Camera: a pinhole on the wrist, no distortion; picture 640 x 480 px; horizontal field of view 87.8 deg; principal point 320.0 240.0 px. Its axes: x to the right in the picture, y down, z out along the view. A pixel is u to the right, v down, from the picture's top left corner.
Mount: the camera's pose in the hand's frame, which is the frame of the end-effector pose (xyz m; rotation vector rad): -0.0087 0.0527 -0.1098 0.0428 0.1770 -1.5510
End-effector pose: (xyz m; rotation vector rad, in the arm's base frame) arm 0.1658 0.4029 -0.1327 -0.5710 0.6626 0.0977
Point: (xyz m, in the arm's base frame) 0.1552 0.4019 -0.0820
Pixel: 448 139
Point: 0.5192 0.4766 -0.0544
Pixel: 371 393
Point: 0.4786 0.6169 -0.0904
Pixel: 256 374
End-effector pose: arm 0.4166 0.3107 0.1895 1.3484 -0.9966 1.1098
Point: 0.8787 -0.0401 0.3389
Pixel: 536 352
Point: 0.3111 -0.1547 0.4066
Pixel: 195 324
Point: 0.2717 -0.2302 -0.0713
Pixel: 228 48
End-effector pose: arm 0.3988 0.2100 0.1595 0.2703 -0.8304 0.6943
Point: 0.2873 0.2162 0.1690
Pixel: 221 145
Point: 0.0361 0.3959 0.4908
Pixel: 24 352
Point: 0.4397 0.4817 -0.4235
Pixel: behind the camera
